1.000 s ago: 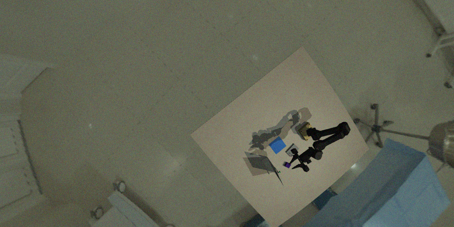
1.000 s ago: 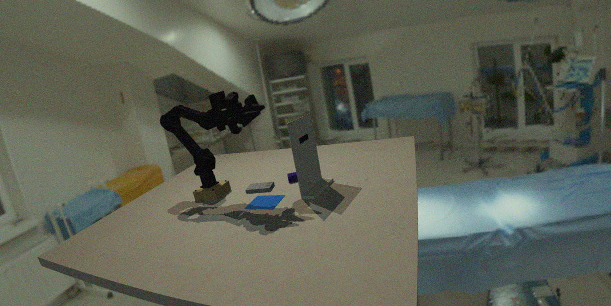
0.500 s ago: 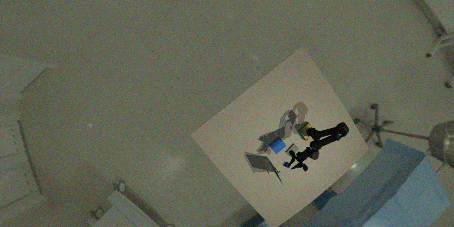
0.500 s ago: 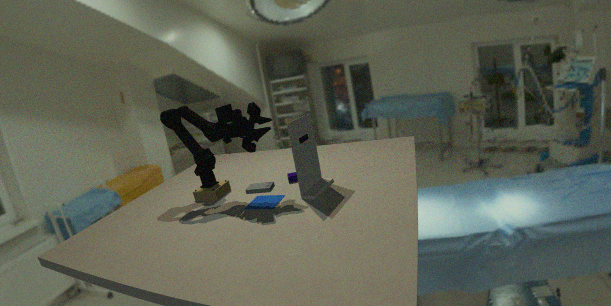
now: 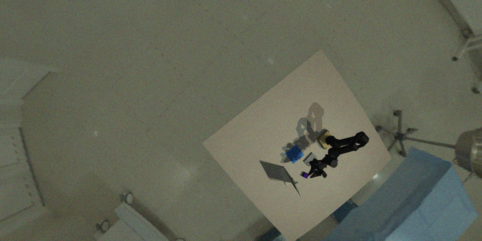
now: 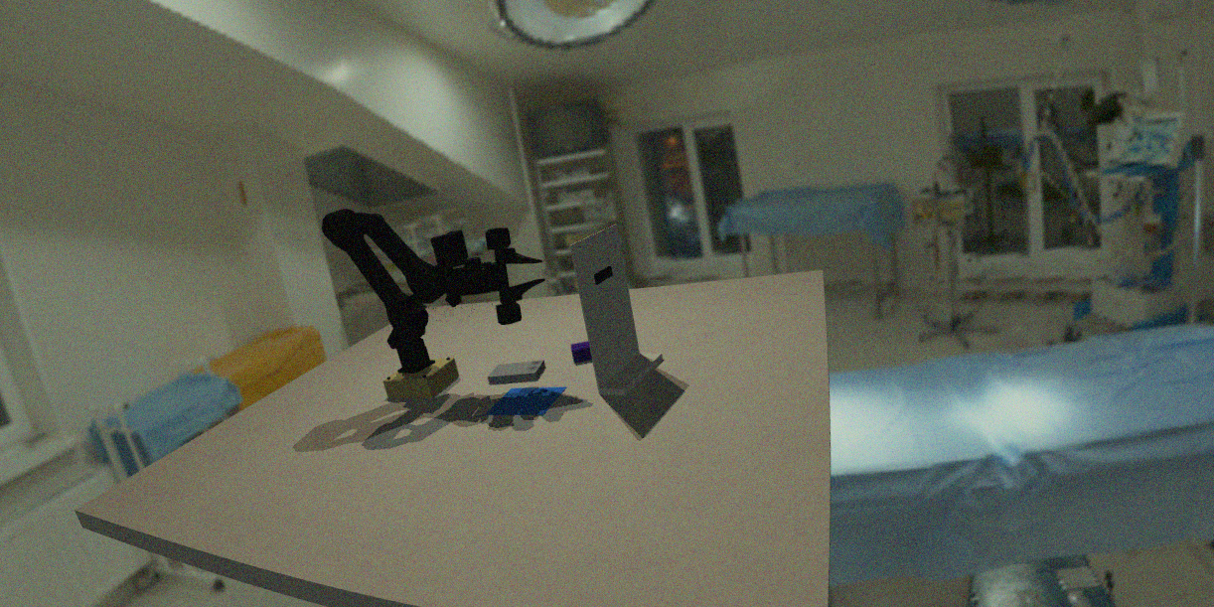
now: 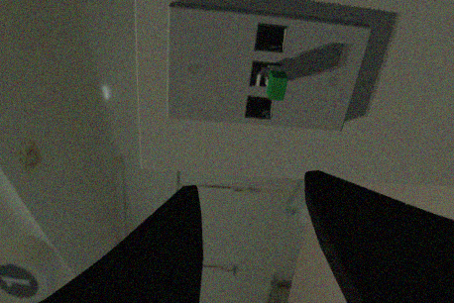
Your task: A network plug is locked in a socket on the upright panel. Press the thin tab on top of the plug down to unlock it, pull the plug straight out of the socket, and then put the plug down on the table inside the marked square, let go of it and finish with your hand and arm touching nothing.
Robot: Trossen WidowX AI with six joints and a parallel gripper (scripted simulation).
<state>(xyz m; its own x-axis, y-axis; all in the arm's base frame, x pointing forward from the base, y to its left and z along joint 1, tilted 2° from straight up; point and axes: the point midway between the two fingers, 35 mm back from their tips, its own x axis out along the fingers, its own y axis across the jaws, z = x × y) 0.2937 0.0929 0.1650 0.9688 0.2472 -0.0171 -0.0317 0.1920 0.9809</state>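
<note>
My gripper tip is now 11 cm short of the network plug, 2 cm above it and 1 cm to the right of it. The rest, counted from my gripper tip: purple block (20 cm below, 9 cm to the left, 1 cm behind); then grey upright panel (13 cm ahead, 9 cm below, 1 cm to the left); then flat grey block (21 cm below, 11 cm behind, 1 cm to the right).
</note>
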